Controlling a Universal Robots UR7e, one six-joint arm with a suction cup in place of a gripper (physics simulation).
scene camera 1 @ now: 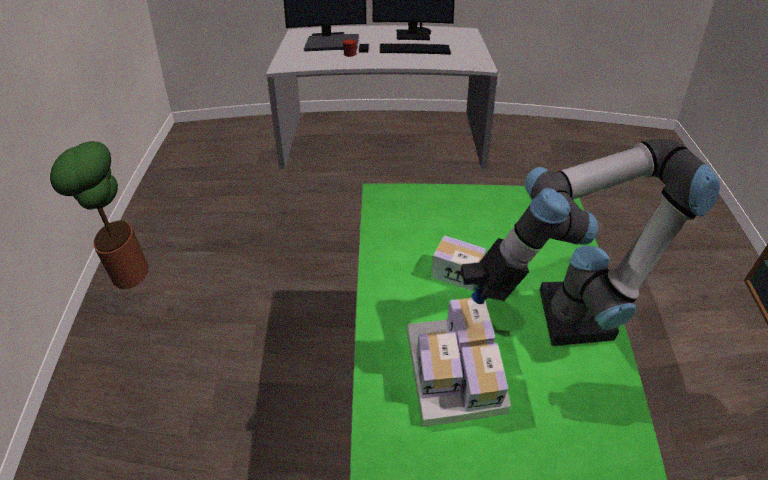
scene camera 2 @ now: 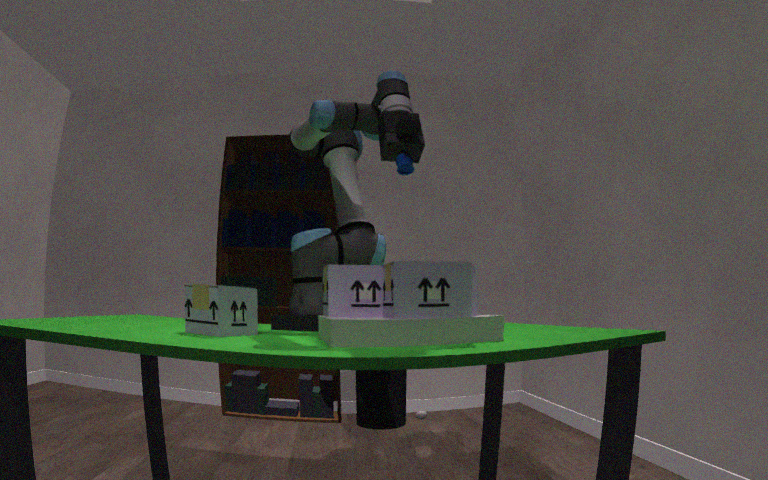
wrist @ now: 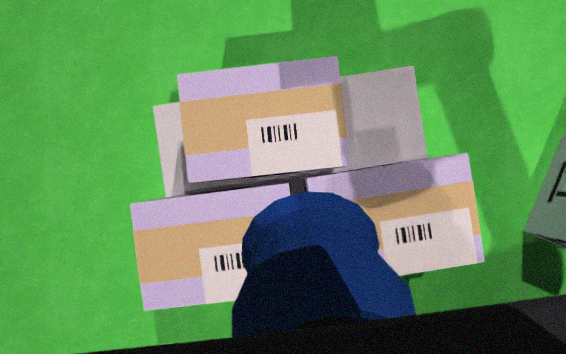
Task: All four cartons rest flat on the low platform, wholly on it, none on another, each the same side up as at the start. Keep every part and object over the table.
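Seen in the pictures: hand, its tool point: (scene camera 1: 478, 298) (scene camera 2: 405, 169) (wrist: 310, 253); arm's base, origin of its link: (scene camera 1: 572, 307) (scene camera 2: 315, 314).
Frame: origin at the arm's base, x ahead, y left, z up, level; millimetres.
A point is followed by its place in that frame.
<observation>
A low pale platform (scene camera 1: 442, 403) {y 269, x 464, z 4 mm} (scene camera 2: 419, 331) {y 145, x 523, z -18 mm} (wrist: 382, 102) {y 36, x 487, z 4 mm} bears three upright cartons: the left one (scene camera 1: 440, 359) {y 189, x 468, z 106 mm} (scene camera 2: 433, 291) {y 173, x 515, z 52 mm} (wrist: 215, 125) {y 217, x 466, z 105 mm}, the front right one (scene camera 1: 484, 373) {y 247, x 363, z 105 mm} (wrist: 170, 257) {y 273, x 355, z 105 mm} and the back right one (scene camera 1: 472, 325) {y 92, x 367, z 105 mm} (scene camera 2: 353, 291) {y 47, x 412, z 54 mm} (wrist: 425, 200) {y 42, x 377, z 105 mm}. The front right one is mostly hidden in scene camera 2. A fourth carton (scene camera 1: 450, 263) {y -190, x 374, z 47 mm} (scene camera 2: 226, 311) {y -205, x 401, z 6 mm} (wrist: 547, 210) {y -163, x 328, z -18 mm} stands upright and turned on the green table, behind the platform. My suction gripper (scene camera 1: 478, 296) (scene camera 2: 404, 165) (wrist: 310, 225) is open and tilted, holding nothing, high above the platform's cartons.
The green table top (scene camera 1: 396, 226) {y -465, x 510, z -44 mm} (scene camera 2: 339, 361) {y -10, x 679, z -50 mm} (wrist: 75, 75) {y 435, x 591, z -44 mm} carries the platform and the robot's black base (scene camera 1: 583, 333) {y 107, x -4, z 6 mm}. Bare platform shows at its back left corner, beside the left carton. A white desk (scene camera 1: 379, 62), a potted plant (scene camera 1: 121, 254) and a bookshelf (scene camera 2: 277, 194) stand away from the table.
</observation>
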